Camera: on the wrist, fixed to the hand. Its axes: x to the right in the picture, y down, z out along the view.
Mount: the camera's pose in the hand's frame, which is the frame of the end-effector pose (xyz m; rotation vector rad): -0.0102 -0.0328 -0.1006 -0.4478 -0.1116 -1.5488
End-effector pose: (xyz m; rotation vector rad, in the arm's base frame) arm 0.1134 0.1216 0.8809 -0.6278 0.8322 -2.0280
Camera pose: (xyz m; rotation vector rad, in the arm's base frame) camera 0.0335 0.1772 0.8382 1.3943 -0.5212 2.0354
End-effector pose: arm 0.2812 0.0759 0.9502 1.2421 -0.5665 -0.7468
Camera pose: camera 0.3429 0.1419 0.8942 1.0440 0.6284 -2.0780
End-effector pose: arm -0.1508 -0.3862 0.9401 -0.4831 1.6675 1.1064
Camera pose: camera -0.1755 -0.4896 0.9396 -1.5782 0.5010 0.2484
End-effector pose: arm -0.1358 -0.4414 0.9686 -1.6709 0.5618 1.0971
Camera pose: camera -0.0752 -0.5227 1.0006 -1.7110 -1.0364 0.1046
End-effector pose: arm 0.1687 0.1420 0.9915 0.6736 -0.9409 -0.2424
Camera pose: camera 0.2472 0.1643 0.9234 0.8445 -0.2500 -1.8071
